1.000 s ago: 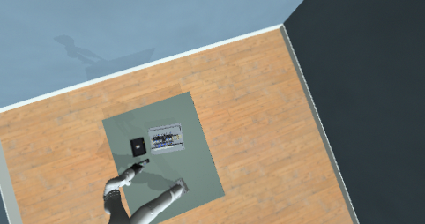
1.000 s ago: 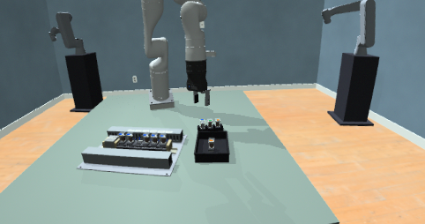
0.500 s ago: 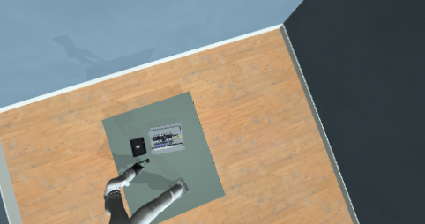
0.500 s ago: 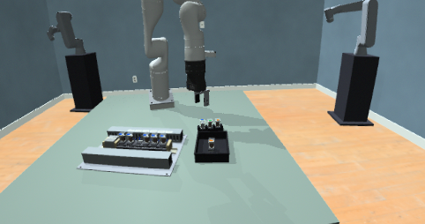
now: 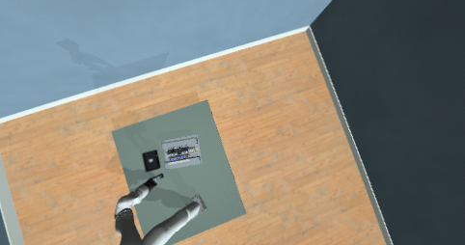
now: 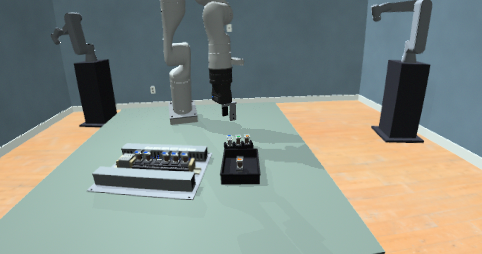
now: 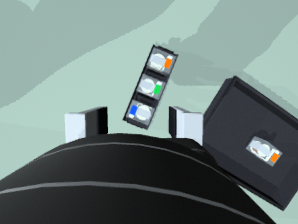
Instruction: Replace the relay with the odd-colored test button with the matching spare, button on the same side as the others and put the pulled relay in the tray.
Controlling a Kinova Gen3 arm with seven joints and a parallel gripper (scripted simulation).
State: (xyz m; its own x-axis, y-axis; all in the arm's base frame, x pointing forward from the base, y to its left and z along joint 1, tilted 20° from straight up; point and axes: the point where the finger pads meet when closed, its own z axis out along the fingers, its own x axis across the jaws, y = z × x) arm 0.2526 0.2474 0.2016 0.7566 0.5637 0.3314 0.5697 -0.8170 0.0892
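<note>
My gripper is now 130 mm above the small black stand, 30 mm to the right of it and 10 mm past it. Round my hand: black tray: 150 mm ahead, 120 mm below, 60 mm to the left.
</note>
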